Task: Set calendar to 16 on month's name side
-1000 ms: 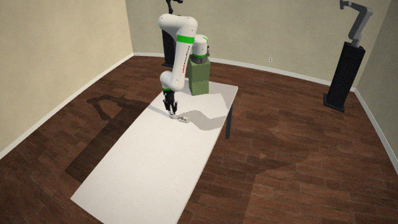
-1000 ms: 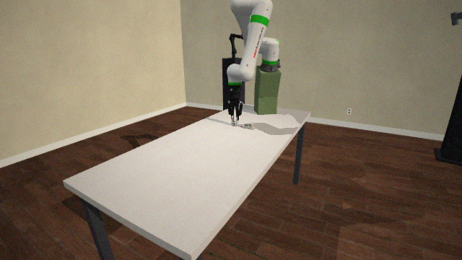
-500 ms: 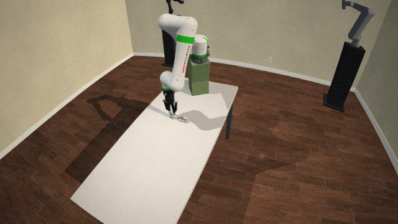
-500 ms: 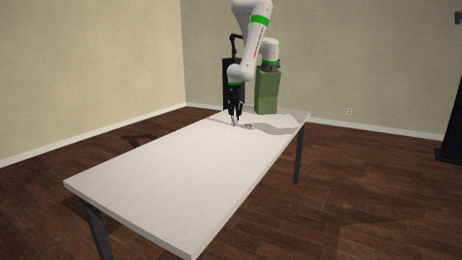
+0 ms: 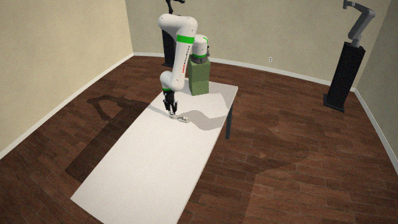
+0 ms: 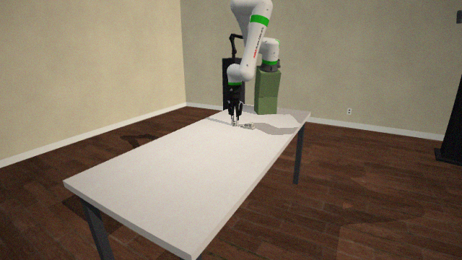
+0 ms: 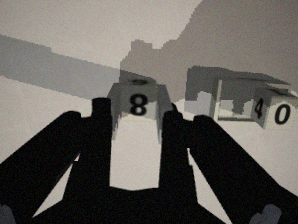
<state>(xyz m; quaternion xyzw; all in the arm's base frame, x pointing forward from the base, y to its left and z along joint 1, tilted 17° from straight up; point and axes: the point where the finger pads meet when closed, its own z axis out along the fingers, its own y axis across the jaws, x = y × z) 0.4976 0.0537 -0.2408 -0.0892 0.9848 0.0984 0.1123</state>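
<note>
The cube lies 30 mm below my hand. The rest, counted from my hand: white calendar tray: 20 mm behind, 110 mm to the left, 30 mm below.
</note>
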